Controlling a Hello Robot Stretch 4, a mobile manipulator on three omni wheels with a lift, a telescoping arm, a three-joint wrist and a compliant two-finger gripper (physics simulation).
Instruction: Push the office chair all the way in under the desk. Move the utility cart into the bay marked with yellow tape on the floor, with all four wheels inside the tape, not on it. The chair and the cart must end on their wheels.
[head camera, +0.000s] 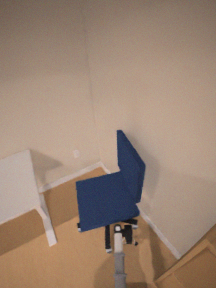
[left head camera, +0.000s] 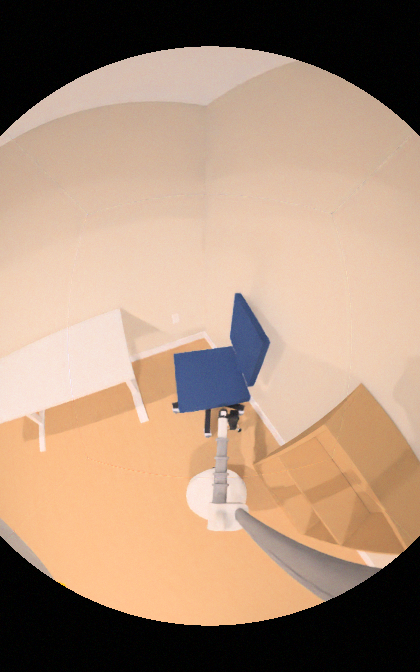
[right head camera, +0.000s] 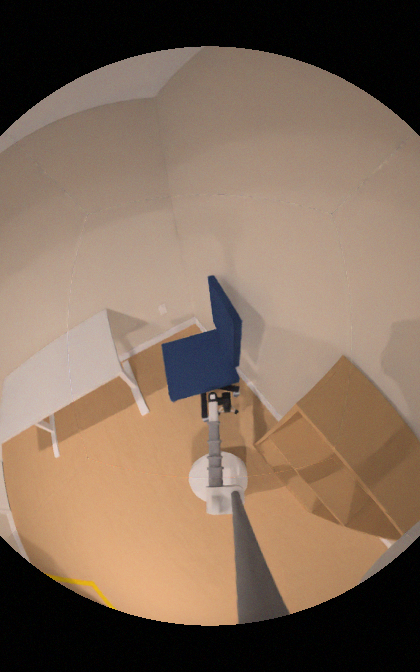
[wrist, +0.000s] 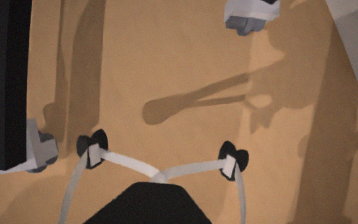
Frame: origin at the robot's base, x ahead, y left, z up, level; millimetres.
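Seen in the pictures: gripper, fingertip midpoint: (head camera: 127, 244) (wrist: 164, 148).
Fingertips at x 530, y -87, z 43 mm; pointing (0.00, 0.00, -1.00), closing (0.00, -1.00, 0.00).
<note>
A point is followed by its place in that frame.
The blue office chair (head camera: 105, 200) @(x 772, y 95, z 442 mm) (left head camera: 210, 378) (right head camera: 197, 365) stands upright near the room corner, right of and apart from the white desk (head camera: 15, 185) @(x 755, y 808, z 693 mm) (left head camera: 75, 355) (right head camera: 65, 370). Its seat points toward the desk side and its backrest is near the right wall. My gripper (right head camera: 229, 410) (wrist: 164, 148) @(x 530, y -87, z 43 mm) is open with nothing between its fingers, low beside the chair base at the seat's near right corner. Chair casters show in the wrist view at left (wrist: 45, 151) @(x 505, y 66, z 21 mm) and top (wrist: 245, 22) @(x 694, y -175, z 19 mm). Yellow tape (right head camera: 75, 581) (left head camera: 62, 584) shows at the lower left. The utility cart does not show.
A wooden shelf unit (left head camera: 375, 450) (right head camera: 360, 425) stands to the right of my arm and base, near the right wall. My round white base (left head camera: 197, 492) (right head camera: 200, 480) is on the near side of the chair. A desk leg (head camera: 46, 225) faces the chair across a floor gap.
</note>
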